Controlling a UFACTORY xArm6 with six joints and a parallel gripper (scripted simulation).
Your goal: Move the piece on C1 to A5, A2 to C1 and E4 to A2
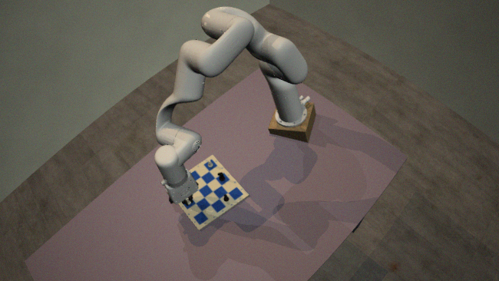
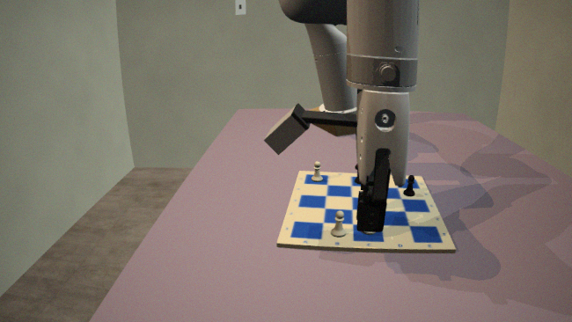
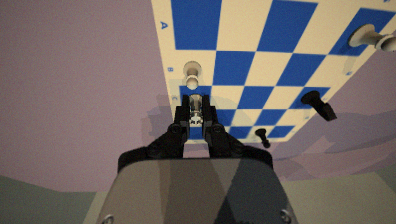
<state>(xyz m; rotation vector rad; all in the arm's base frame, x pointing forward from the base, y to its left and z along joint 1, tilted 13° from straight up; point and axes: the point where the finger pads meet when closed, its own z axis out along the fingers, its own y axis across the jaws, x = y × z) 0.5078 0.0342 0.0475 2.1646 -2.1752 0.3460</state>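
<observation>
The white rook lies 10 mm below my hand. From my hand the other things lie so: black pawn (110 mm behind, 70 mm to the left, 20 mm below); chessboard (80 mm behind, 30 mm below); black knight (150 mm behind, 20 mm below).
</observation>
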